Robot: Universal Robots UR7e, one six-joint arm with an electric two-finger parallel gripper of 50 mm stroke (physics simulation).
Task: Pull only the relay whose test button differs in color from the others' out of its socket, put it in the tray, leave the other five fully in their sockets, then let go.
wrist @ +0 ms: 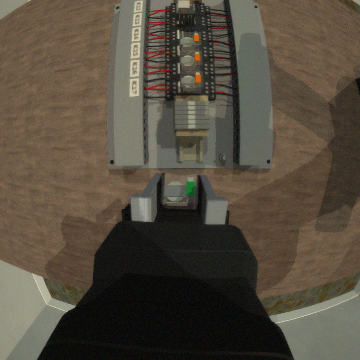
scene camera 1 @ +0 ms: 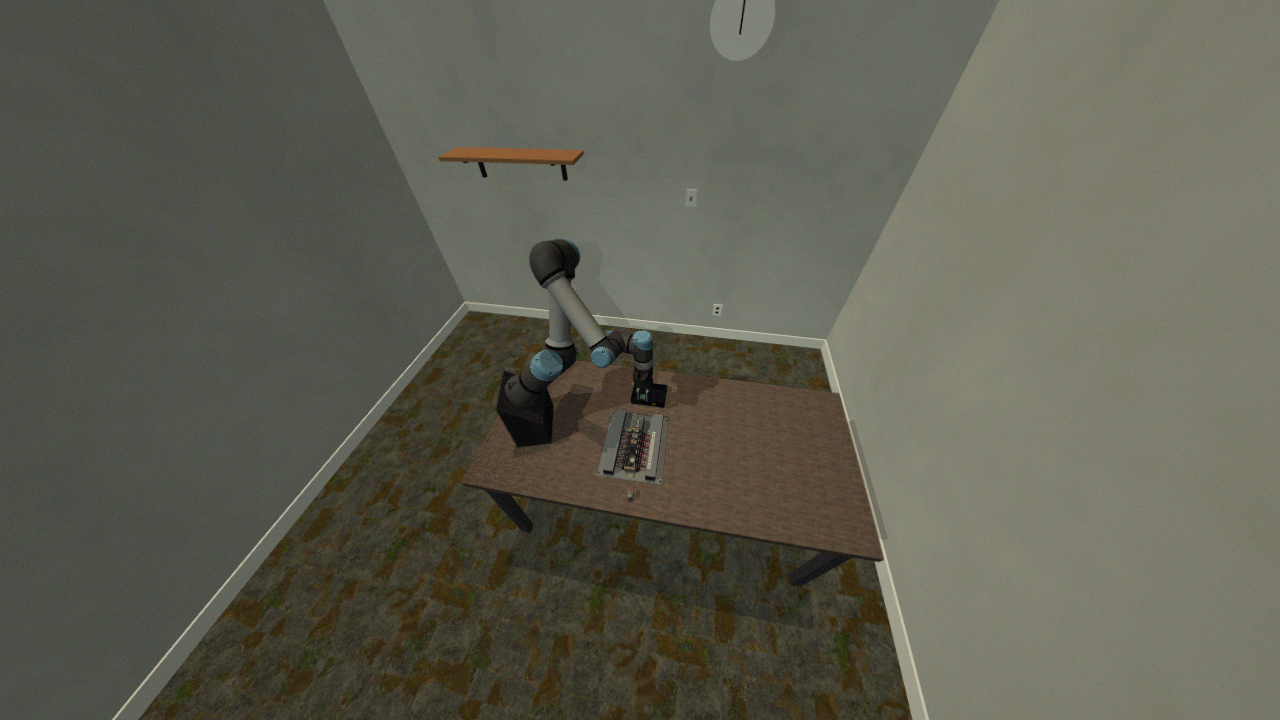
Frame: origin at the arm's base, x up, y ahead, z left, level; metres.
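Seen in the pictures: gripper, fingertip midpoint: (wrist: 180, 185) (scene camera 1: 642, 398); arm's base, origin of the base link: (scene camera 1: 522, 392).
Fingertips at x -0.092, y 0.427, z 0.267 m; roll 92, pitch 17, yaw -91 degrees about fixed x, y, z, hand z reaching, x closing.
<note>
Offsets run from my fingertips to a thing's top centre. "*": to the spot under its first point. Level surfaces: height alone.
My gripper (scene camera 1: 642, 392) (wrist: 180, 185) is shut on a relay @(dx +0.030, dy -0.002, dz +0.005 m) (wrist: 174, 192) with a green test button. In the scene view it is at the black tray @(* dx -0.131, dy +0.033, dz +0.117 m) (scene camera 1: 660, 400), over its left part; the height above the tray floor is too small to tell. The tray does not show in the wrist view. Several relays stand in the socket row, three with orange buttons: a near one @(dx -0.065, dy +0.027, dz -0.113 m) (wrist: 188, 81), a middle one @(dx -0.065, dy +0.037, dz -0.140 m) (wrist: 188, 60) and a farther one @(dx -0.065, dy +0.047, dz -0.168 m) (wrist: 187, 41). Beyond them is an empty socket (wrist: 186, 21), then another relay @(* dx -0.081, dy +0.076, dz -0.236 m) (wrist: 184, 4), cut off by the frame.
The grey panel @(* dx -0.131, dy -0.019, dz -0.322 m) (scene camera 1: 602, 471) (wrist: 127, 130) carries the socket row between two wire ducts, with red and black wires. A beige end block @(* dx -0.129, dy -0.003, dz -0.033 m) (wrist: 191, 146) sits at the row's near end. A loose relay @(dx -0.090, dy +0.137, dz -0.361 m) (scene camera 1: 629, 495) lies near the front edge of the table @(dx -0.135 m) (scene camera 1: 742, 447).
</note>
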